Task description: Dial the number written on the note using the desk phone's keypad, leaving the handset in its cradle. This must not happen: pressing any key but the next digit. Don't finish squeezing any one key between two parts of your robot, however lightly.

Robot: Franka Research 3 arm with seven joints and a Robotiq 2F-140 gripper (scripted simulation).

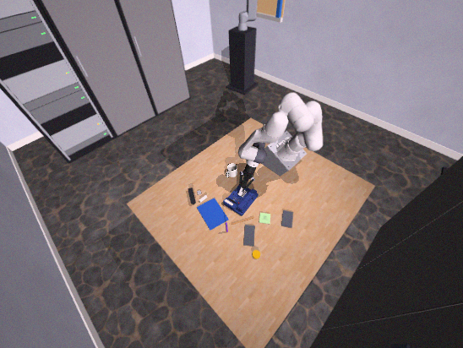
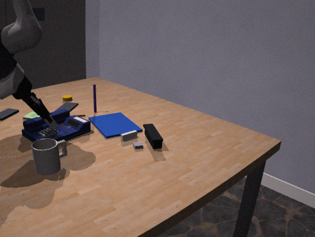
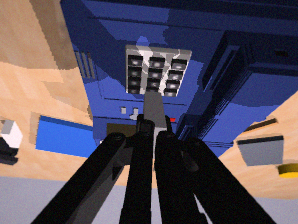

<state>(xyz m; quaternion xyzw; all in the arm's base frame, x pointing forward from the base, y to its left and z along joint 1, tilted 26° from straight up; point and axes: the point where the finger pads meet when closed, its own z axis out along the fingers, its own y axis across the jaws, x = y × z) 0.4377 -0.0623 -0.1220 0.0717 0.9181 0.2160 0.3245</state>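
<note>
The handset lies 2 cm ahead of my hand, 7 cm to the left of it and 2 cm below it. From my hand the other things lie so: blue folder: 25 cm ahead, 8 cm to the right, 6 cm below; then grey mug: 13 cm behind, 19 cm to the right, 3 cm below; then wooden pencil: 16 cm ahead, 13 cm to the left, 6 cm below.
</note>
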